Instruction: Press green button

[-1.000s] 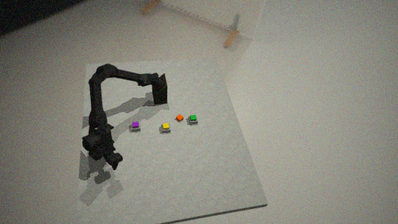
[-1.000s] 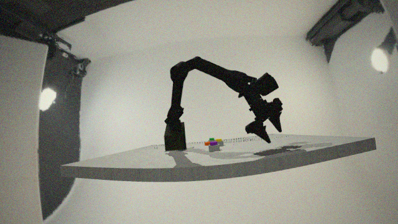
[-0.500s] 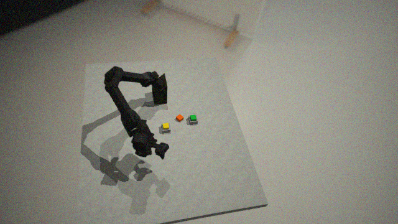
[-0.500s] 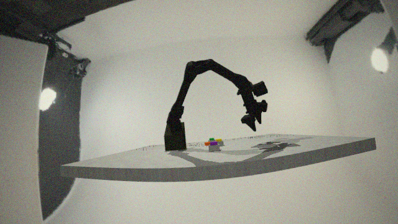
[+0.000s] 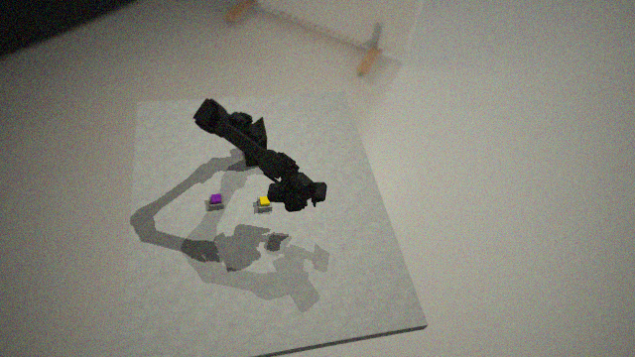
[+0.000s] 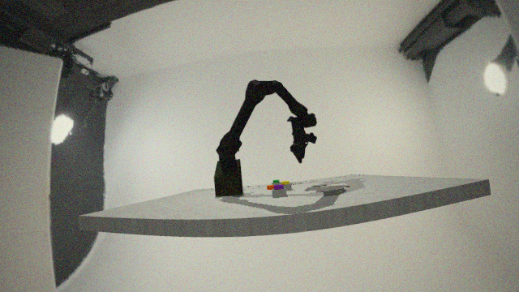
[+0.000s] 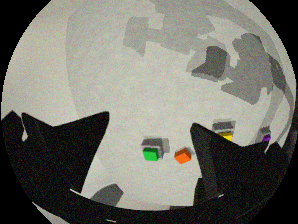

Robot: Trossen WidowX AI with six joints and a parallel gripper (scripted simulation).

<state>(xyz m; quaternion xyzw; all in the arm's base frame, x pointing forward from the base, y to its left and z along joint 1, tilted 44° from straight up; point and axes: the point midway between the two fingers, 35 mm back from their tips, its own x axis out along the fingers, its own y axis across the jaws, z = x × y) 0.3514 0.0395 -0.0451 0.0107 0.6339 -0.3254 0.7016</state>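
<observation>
Right now the green button is 130 mm behind my gripper tip, 70 mm to the left of it and 90 mm below it. Round my gripper tip: yellow button: 110 mm behind, 100 mm to the right, 90 mm below; then orange block: 160 mm behind, 110 mm below; then purple button: 170 mm behind, 260 mm to the right, 90 mm below.
</observation>
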